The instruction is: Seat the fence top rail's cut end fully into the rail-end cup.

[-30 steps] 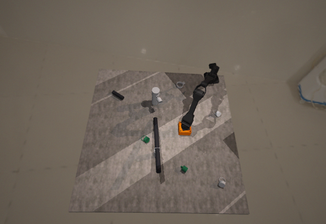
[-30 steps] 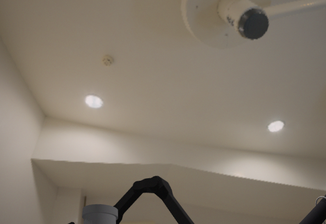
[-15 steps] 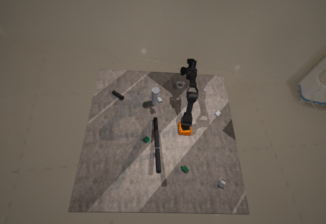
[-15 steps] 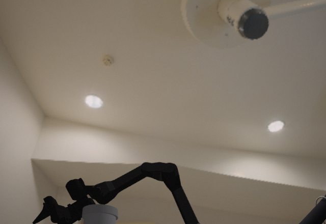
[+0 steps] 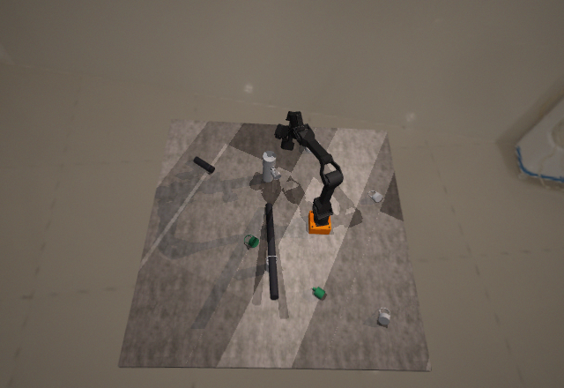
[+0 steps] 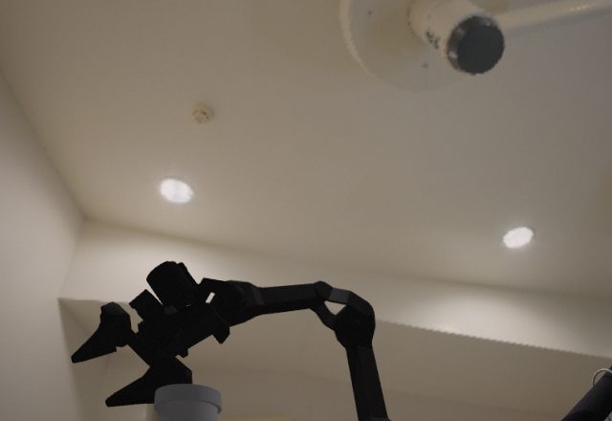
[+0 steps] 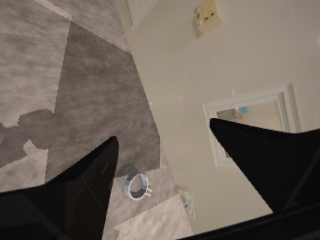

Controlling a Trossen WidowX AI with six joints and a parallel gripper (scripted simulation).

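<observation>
The pale rail-end cup lies 8 cm ahead of my gripper tip, 20 cm to the left of it and 10 cm below it. Round my gripper tip: short black cylinder: 43 cm ahead, 2 cm to the left, 23 cm below.
</observation>
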